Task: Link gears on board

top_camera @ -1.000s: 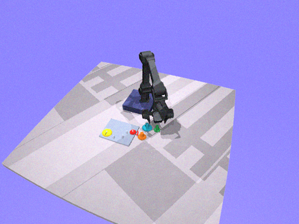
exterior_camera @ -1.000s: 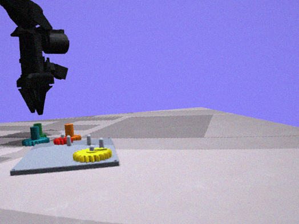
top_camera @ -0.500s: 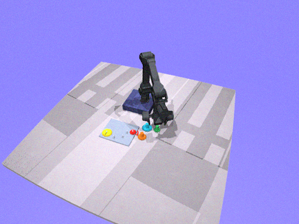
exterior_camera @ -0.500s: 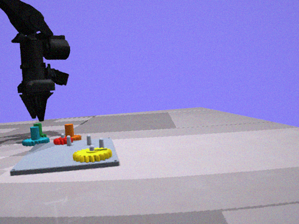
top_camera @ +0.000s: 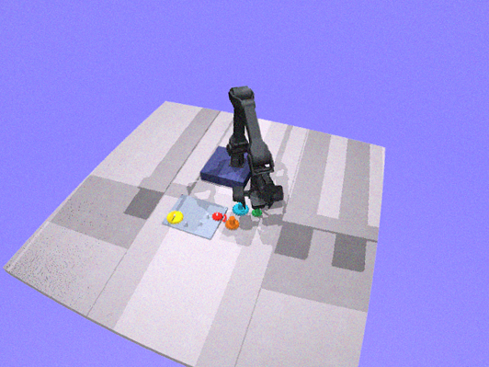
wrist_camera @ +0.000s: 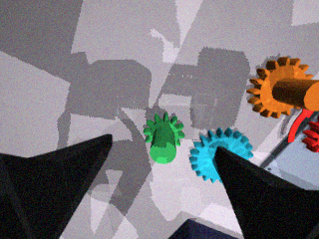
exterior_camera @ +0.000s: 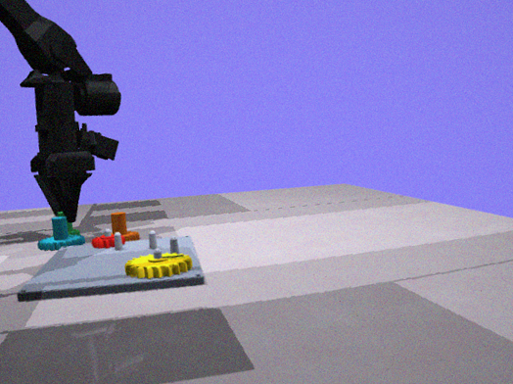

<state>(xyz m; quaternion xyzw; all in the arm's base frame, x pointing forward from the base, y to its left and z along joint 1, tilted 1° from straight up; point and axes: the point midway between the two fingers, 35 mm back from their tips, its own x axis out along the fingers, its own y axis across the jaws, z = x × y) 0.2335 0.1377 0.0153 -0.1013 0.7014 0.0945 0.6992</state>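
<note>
The green gear lies 10 mm below my gripper tip. Also, from my gripper tip: red arrow 110 mm to the right, 60 mm ahead, 20 mm below; then teal gear 70 mm to the right, 10 mm below; then orange gear 80 mm to the right, 80 mm ahead, 10 mm below.
</note>
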